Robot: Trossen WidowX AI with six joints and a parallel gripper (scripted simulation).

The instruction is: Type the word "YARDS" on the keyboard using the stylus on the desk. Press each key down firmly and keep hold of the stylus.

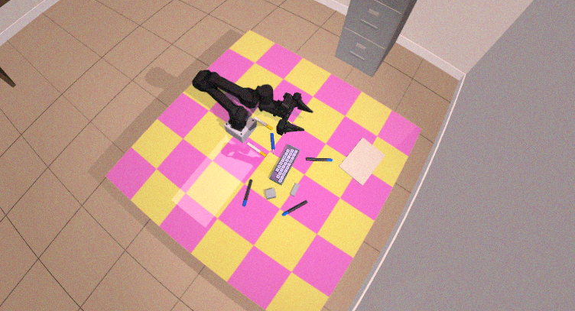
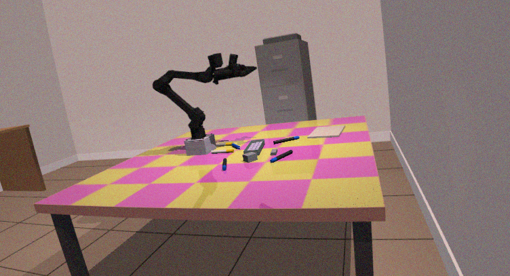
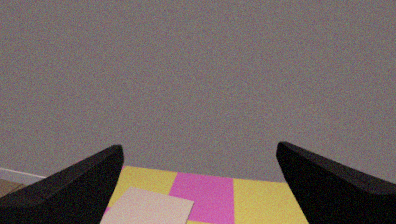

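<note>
The blue stylus lies 39 cm below my gripper tip and 15 cm behind it. The rest, counted from my gripper tip: beige pad (39 cm below, 32 cm ahead, 12 cm to the left).
</note>
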